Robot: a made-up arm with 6 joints.
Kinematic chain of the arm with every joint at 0, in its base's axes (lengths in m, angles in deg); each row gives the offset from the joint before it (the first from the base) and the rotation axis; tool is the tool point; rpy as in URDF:
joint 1: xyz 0 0 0.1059 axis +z
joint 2: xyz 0 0 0 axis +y
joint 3: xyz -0.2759 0 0.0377 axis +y
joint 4: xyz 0.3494 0 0.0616 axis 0.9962 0 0.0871
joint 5: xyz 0 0 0 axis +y
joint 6: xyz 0.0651 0 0.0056 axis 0.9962 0 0.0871
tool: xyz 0 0 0 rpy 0 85 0
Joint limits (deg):
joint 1: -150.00..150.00
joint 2: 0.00..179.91
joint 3: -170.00..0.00
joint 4: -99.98..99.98
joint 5: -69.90..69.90
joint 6: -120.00..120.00
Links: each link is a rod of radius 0.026 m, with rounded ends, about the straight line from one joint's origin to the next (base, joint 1, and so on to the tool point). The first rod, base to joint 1, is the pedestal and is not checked.
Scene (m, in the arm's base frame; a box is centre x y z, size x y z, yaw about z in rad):
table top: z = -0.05
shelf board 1: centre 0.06 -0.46 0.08 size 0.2 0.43 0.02 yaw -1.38
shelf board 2: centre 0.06 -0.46 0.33 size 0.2 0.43 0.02 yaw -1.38
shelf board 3: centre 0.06 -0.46 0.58 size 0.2 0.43 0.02 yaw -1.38
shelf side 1: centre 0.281 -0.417 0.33 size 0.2 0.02 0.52 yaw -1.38
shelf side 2: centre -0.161 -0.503 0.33 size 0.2 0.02 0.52 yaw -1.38
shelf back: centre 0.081 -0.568 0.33 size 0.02 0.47 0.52 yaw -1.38
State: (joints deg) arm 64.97 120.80 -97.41 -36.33 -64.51 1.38
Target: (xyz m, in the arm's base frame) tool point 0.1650 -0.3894 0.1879
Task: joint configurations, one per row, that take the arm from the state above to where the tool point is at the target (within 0.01 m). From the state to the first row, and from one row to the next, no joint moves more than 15 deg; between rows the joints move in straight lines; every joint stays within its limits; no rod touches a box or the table.
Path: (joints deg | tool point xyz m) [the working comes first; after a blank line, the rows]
Joints at the target: -69.99 99.49 -52.86 -20.83 -69.82 1.38
Straight joint move there: touches shelf side 1.

1: 50.46 115.11 -89.05 -34.93 -65.11 1.38 | 0.3147 0.4344 0.2770
2: 35.96 109.43 -80.68 -33.52 -65.71 1.38 | 0.3919 0.3249 0.2741
3: 21.45 103.74 -72.32 -32.12 -66.31 1.38 | 0.4338 0.2046 0.2690
4: 6.95 98.05 -63.95 -30.72 -66.91 1.38 | 0.4404 0.0846 0.2615
5: -7.56 92.36 -55.59 -29.31 -67.50 1.38 | 0.4151 -0.0253 0.2517
6: -22.07 86.68 -47.22 -27.91 -68.10 1.38 | 0.3638 -0.1169 0.2393
7: -36.57 80.99 -38.86 -26.51 -68.70 1.38 | 0.2943 -0.1845 0.2246
8: -51.08 75.30 -30.49 -25.11 -69.30 1.38 | 0.2155 -0.2257 0.2074
9: -65.59 69.62 -22.13 -23.70 -69.90 1.38 | 0.1362 -0.2405 0.1879
10: -67.05 79.57 -32.37 -22.74 -69.87 1.38 | 0.1483 -0.2895 0.1963
11: -68.52 89.53 -42.61 -21.78 -69.85 1.38 | 0.1581 -0.3396 0.1962
12: -69.99 99.49 -52.86 -20.83 -69.82 1.38 | 0.1650 -0.3894 0.1879

